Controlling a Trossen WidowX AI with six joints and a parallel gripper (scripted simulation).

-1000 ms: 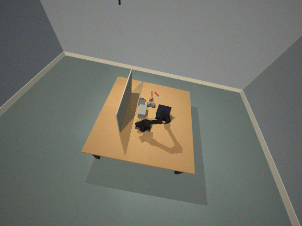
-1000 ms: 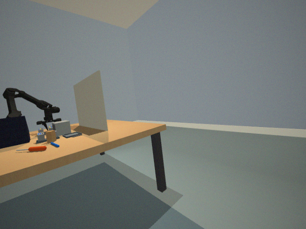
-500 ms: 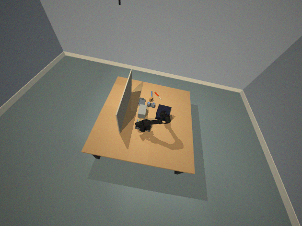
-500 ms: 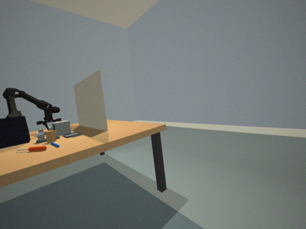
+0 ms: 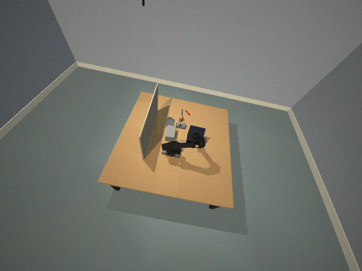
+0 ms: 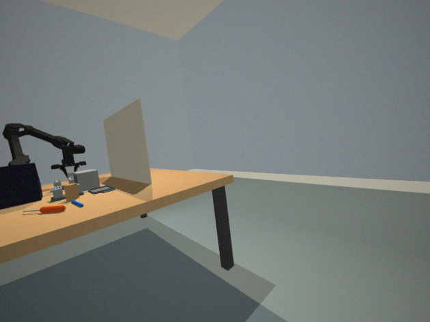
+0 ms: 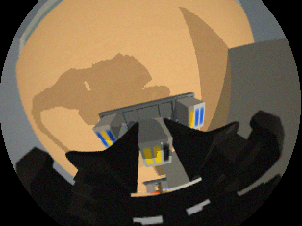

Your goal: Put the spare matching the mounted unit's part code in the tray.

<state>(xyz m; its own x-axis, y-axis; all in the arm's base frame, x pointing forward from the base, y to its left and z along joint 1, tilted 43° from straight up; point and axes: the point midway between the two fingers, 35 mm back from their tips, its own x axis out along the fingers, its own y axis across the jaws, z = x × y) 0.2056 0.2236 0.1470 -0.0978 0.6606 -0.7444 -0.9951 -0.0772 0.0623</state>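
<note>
Right now the dark-rimmed flat tray is 42 cm to the right of my gripper tip, 14 cm ahead of it and 5 cm below it. Also, from my gripper tip: blue marker (63 cm to the right, 5 cm below, 4 cm ahead); beige panel (31 cm ahead, 20 cm to the right, 17 cm above); mounted unit (22 cm to the right, 8 cm ahead).
</note>
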